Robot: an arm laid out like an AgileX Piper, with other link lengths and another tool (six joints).
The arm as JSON. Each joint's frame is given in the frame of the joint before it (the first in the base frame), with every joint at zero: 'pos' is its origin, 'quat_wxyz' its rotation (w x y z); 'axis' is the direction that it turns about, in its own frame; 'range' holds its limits. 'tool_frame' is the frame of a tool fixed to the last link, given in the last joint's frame.
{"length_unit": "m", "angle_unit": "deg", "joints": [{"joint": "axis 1", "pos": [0.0, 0.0, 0.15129], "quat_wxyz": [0.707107, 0.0, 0.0, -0.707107], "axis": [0.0, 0.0, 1.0], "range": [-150.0, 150.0]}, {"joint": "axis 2", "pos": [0.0, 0.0, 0.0], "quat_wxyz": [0.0, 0.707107, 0.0, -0.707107], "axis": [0.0, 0.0, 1.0], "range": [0.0, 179.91]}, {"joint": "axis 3", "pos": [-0.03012, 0.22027, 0.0], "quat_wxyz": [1.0, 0.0, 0.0, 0.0], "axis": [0.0, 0.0, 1.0], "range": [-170.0, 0.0]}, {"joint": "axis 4", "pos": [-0.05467, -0.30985, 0.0], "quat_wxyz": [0.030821, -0.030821, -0.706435, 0.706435], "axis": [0.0, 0.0, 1.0], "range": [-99.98, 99.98]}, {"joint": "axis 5", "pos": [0.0, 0.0, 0.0], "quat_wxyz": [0.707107, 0.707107, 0.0, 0.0], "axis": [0.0, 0.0, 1.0], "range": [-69.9, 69.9]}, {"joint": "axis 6", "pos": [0.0, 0.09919, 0.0], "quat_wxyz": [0.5, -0.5, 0.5, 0.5], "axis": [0.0, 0.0, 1.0], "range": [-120.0, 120.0]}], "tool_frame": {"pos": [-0.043, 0.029, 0.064], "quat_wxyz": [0.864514, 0.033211, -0.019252, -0.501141]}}
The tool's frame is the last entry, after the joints.
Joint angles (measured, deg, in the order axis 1, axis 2, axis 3, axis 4, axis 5, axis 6), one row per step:
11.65, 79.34, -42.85, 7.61, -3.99, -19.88
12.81, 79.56, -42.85, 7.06, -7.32, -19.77
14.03, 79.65, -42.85, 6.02, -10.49, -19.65
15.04, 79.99, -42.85, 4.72, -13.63, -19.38
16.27, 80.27, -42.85, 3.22, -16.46, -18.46
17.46, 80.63, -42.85, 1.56, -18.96, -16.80
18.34, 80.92, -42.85, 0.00, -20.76, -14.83
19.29, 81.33, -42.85, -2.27, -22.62, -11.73
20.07, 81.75, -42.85, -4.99, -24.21, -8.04
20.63, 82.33, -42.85, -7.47, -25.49, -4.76
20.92, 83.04, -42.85, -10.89, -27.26, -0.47
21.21, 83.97, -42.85, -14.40, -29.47, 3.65
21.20, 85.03, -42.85, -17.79, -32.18, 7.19
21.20, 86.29, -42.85, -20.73, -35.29, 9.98
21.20, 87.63, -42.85, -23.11, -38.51, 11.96
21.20, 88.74, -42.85, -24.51, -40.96, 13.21
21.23, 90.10, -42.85, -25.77, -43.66, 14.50
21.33, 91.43, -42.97, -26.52, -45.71, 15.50
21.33, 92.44, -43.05, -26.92, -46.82, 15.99
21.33, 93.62, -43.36, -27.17, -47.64, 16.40
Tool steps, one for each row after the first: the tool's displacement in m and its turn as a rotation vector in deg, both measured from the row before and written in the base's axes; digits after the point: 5 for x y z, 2 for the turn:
0.00383, 0.00774, 0.00564, 0.07, -3.14, 1.04
0.00275, 0.00833, 0.00630, -0.23, -3.20, 1.41
0.00246, 0.00735, 0.00470, -0.27, -2.95, 1.36
0.00078, 0.00968, 0.00487, 0.22, -2.60, 1.59
-0.00036, 0.01025, 0.00395, 0.77, -2.02, 1.57
-0.00098, 0.00838, 0.00295, 1.03, -1.26, 1.26
-0.00207, 0.01007, 0.00255, 1.56, -0.98, 1.60
-0.00279, 0.00956, 0.00184, 1.70, -0.53, 1.71
-0.00271, 0.00769, -0.00037, 1.37, -0.07, 1.53
-0.00276, 0.00743, -0.00012, 1.74, -0.12, 1.82
-0.00334, 0.00796, -0.00095, 1.68, -0.21, 2.17
-0.00278, 0.00628, -0.00109, 1.50, -0.53, 2.20
-0.00314, 0.00629, -0.00185, 1.39, -0.71, 2.34
-0.00329, 0.00574, -0.00234, 1.22, -0.82, 2.29
-0.00250, 0.00397, -0.00227, 1.02, -0.47, 1.59
-0.00298, 0.00427, -0.00330, 1.24, -0.29, 1.68
-0.00221, 0.00366, -0.00364, 1.06, 0.07, 1.25
-0.00106, 0.00157, -0.00404, 0.45, 0.28, 0.63
0.00004, 0.00145, -0.00443, 0.34, 0.43, 0.43

